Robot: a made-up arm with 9 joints. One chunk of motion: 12 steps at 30 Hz.
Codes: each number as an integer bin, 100 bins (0 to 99) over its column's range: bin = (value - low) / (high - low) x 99, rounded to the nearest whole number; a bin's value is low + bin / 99 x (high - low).
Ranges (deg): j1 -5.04..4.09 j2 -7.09..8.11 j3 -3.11..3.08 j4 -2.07..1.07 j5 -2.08..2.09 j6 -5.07..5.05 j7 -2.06..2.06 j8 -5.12..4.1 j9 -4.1..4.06
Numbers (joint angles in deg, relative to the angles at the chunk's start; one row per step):
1: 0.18 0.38 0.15 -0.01 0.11 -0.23 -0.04 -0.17 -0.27
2: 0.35 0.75 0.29 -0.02 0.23 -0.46 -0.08 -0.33 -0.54
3: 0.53 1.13 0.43 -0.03 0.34 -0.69 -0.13 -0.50 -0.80
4: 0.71 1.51 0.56 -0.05 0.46 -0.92 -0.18 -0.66 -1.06
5: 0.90 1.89 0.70 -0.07 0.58 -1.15 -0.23 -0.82 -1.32
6: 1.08 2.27 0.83 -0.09 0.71 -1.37 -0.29 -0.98 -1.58
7: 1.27 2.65 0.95 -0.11 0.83 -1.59 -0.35 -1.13 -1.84
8: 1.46 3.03 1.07 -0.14 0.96 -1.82 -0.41 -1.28 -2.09
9: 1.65 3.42 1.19 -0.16 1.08 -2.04 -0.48 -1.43 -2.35
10: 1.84 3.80 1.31 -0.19 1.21 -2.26 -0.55 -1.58 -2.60
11: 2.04 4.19 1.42 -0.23 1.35 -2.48 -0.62 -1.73 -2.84
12: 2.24 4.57 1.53 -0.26 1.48 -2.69 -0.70 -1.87 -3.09
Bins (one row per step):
1: 57 49 52 65 52 47 49 53 46
2: 58 51 54 65 55 45 48 51 43
3: 60 54 57 64 57 43 46 50 40
4: 62 56 59 64 60 41 45 48 37
5: 64 58 61 63 63 38 44 46 34
6: 66 61 63 62 66 36 43 44 31
7: 68 63 65 62 69 34 41 43 27
8: 70 66 67 61 72 32 40 41 24
9: 73 68 69 60 75 30 38 40 21
10: 75 71 71 59 78 27 36 38 18
11: 77 73 72 58 81 25 35 36 15
12: 79 76 74 57 85 23 33 35 12

